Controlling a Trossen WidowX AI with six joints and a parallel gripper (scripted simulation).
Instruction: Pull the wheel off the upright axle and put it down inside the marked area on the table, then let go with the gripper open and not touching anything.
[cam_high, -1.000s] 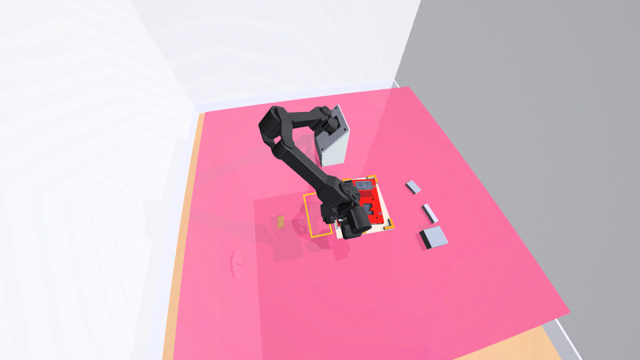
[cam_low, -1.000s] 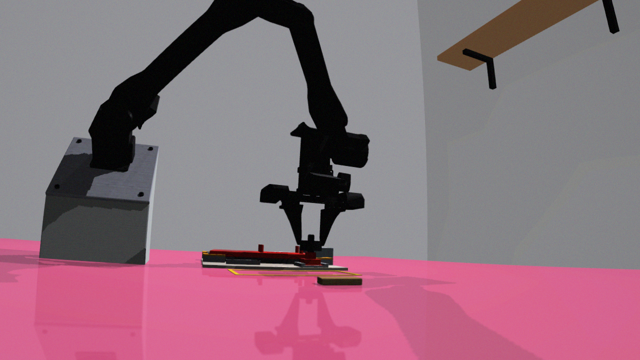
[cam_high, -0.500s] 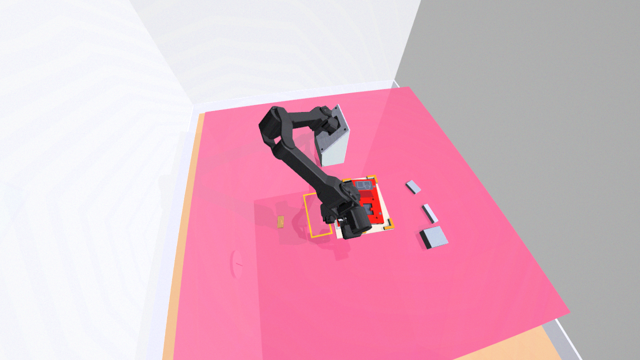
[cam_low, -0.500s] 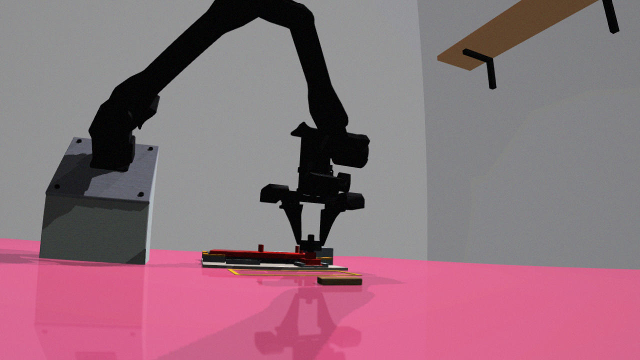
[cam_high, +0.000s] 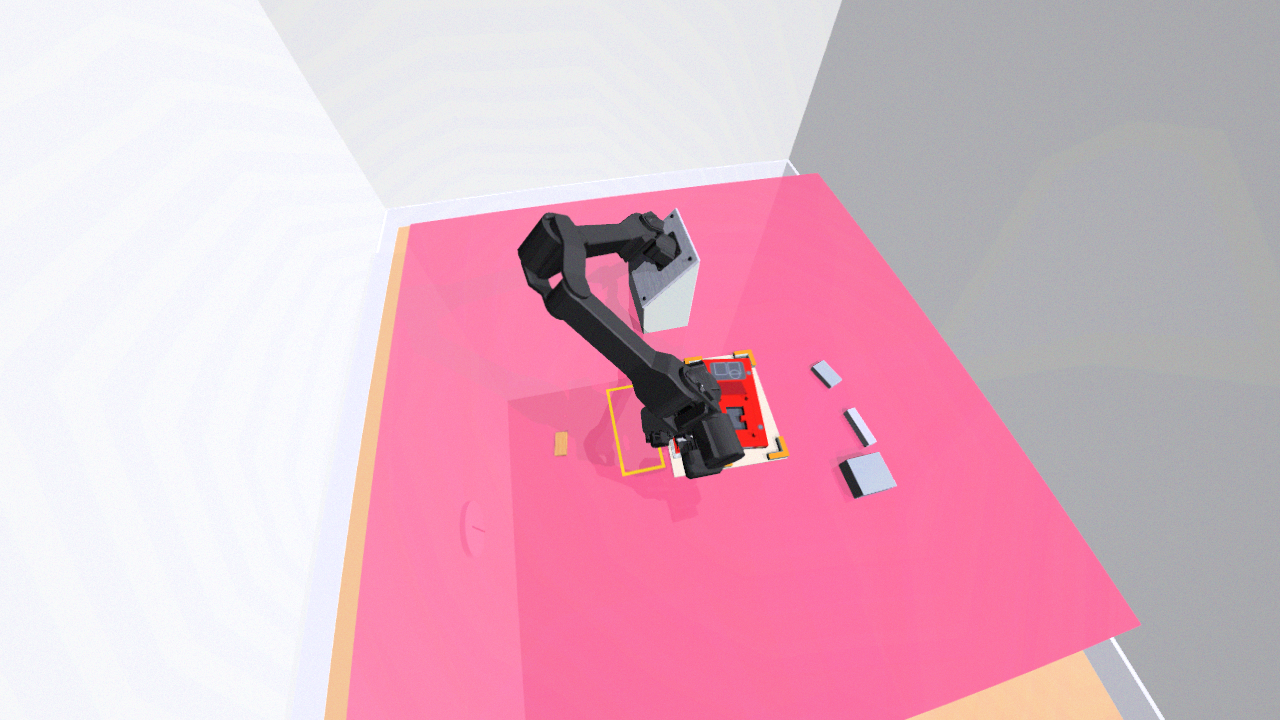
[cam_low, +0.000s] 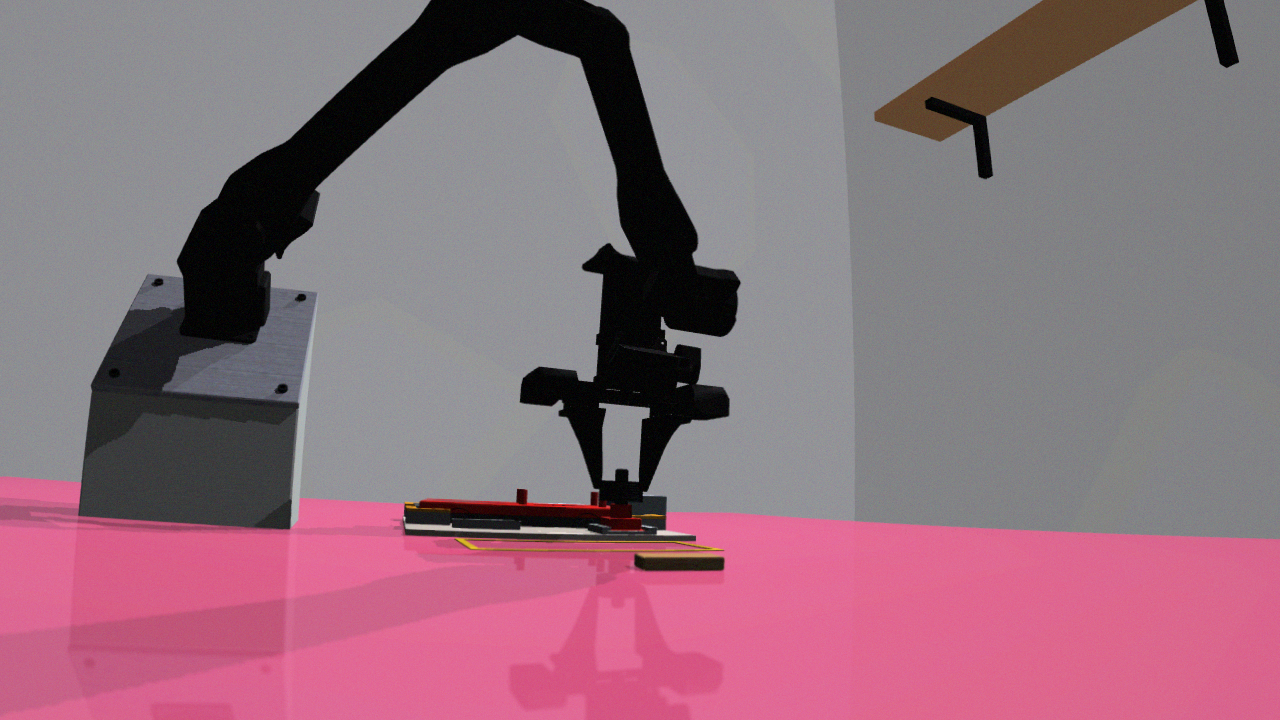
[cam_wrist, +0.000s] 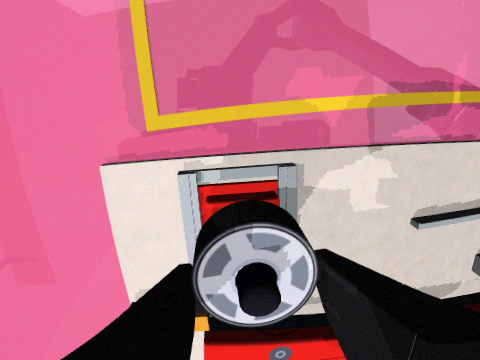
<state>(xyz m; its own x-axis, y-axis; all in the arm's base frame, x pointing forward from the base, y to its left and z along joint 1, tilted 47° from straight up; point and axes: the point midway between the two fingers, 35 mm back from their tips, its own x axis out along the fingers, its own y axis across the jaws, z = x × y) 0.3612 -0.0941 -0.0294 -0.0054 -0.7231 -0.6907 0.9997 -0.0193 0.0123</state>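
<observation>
The dark wheel lies right at my gripper tip. Also, from my gripper tip: small wooden block (5 cm behind, 24 cm to the right, 4 cm below).
</observation>
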